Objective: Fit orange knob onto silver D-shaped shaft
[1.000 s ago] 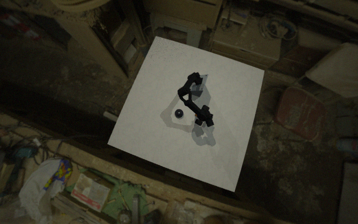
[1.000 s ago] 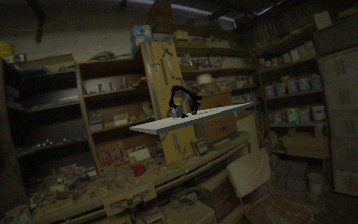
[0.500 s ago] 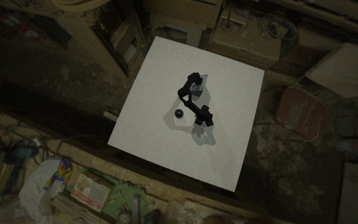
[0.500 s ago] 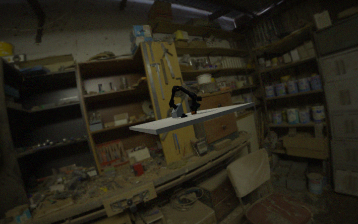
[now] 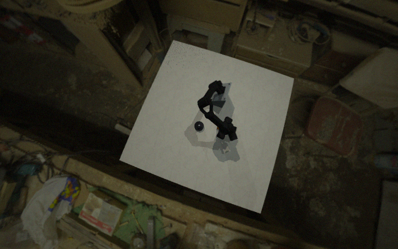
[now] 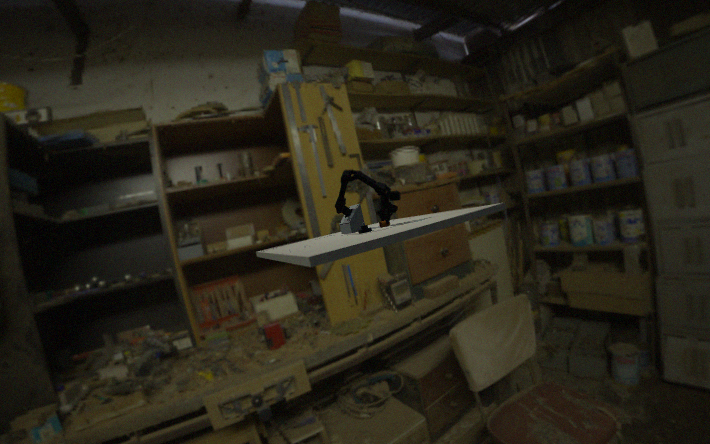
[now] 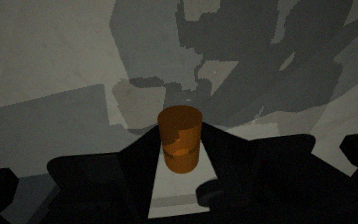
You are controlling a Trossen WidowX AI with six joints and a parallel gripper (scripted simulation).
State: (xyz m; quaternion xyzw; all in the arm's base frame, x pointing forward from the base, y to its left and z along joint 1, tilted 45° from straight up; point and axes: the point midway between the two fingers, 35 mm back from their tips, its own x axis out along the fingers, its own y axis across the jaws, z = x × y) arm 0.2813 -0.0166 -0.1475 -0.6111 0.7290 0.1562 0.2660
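Right now my gripper tip is 3 cm short of the round dark pedestal, 20 cm to the left of it and 2 cm below it. Round my gripper tip: orange knob (1 cm above).
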